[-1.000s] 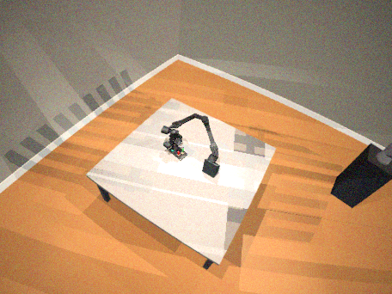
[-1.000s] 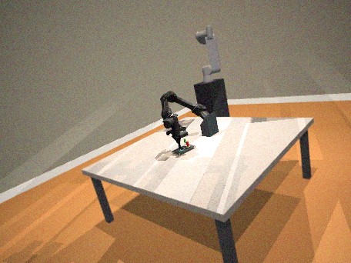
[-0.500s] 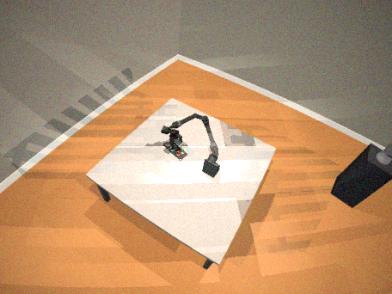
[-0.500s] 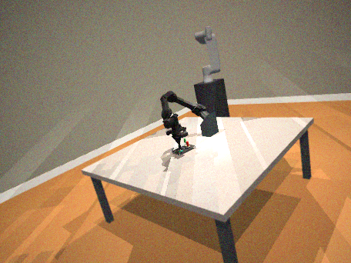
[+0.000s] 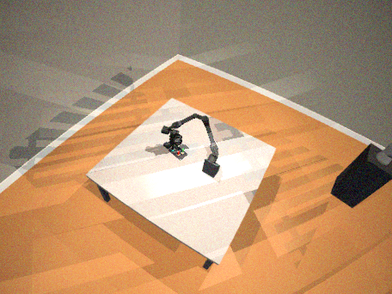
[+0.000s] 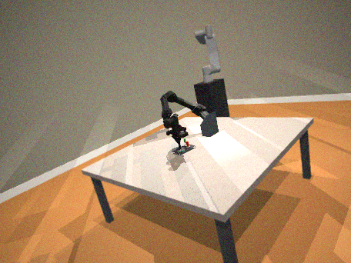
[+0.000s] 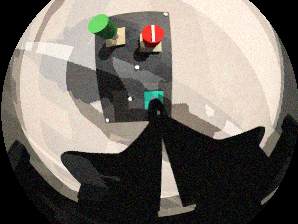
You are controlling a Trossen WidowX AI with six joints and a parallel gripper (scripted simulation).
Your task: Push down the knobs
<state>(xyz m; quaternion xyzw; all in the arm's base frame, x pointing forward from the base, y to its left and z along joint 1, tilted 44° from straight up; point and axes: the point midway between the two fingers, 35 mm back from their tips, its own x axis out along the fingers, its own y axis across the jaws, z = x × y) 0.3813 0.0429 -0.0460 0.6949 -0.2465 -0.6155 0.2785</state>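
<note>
Right now my gripper tip is 7 cm past the red knob and 2 cm above it.
</note>
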